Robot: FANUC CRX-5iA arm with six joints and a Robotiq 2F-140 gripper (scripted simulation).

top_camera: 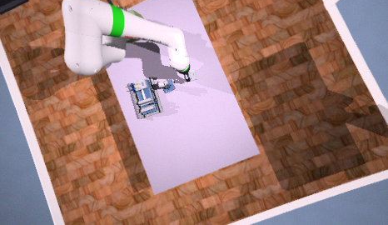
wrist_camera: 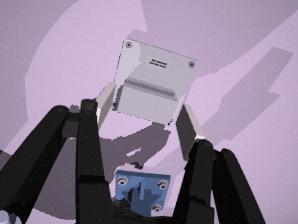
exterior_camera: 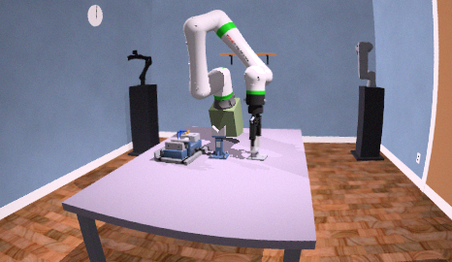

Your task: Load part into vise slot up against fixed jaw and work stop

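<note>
The part is 10 mm to the left of my hand and 40 mm below it. The rest, counted from my hand: air cylinder rod 10 mm ahead, 380 mm to the right, 10 mm above.
</note>
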